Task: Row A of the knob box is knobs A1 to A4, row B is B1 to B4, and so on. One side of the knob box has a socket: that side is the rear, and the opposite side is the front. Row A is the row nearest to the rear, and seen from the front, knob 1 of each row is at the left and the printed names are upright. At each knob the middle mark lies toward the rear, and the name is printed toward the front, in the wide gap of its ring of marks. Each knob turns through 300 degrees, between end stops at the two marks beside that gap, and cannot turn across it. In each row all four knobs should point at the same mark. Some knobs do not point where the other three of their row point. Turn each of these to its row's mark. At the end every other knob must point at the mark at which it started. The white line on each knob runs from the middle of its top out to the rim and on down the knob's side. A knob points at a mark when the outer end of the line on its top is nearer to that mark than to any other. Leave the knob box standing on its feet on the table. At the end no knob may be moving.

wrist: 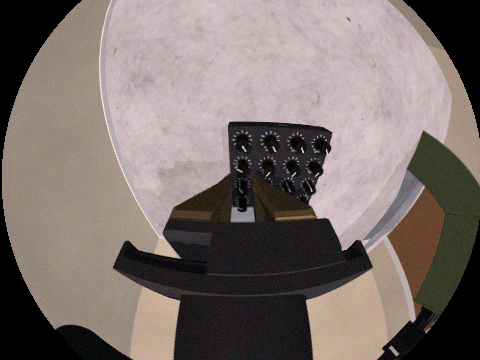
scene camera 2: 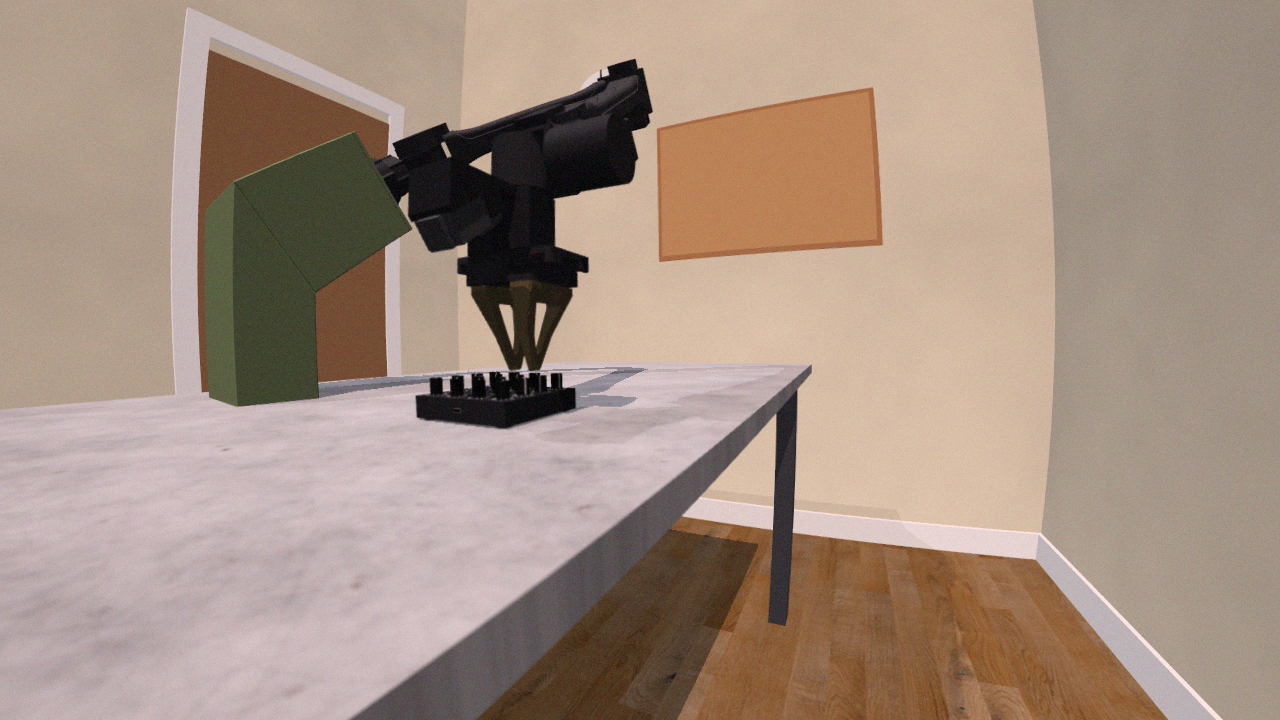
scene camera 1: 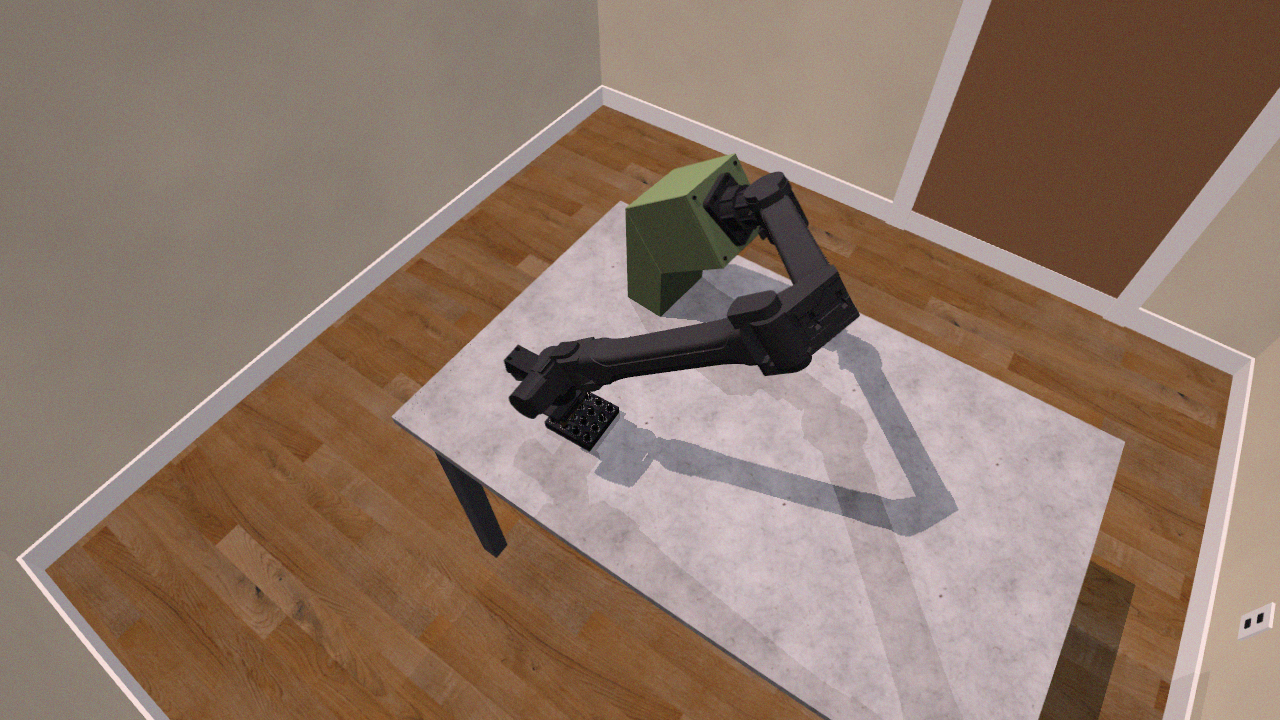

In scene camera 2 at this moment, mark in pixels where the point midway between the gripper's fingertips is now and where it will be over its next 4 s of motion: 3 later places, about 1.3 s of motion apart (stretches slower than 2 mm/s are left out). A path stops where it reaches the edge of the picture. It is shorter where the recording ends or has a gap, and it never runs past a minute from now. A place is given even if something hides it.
My gripper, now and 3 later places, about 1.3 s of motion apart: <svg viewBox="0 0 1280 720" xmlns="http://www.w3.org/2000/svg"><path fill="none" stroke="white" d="M524 370L523 385L523 340L518 330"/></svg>
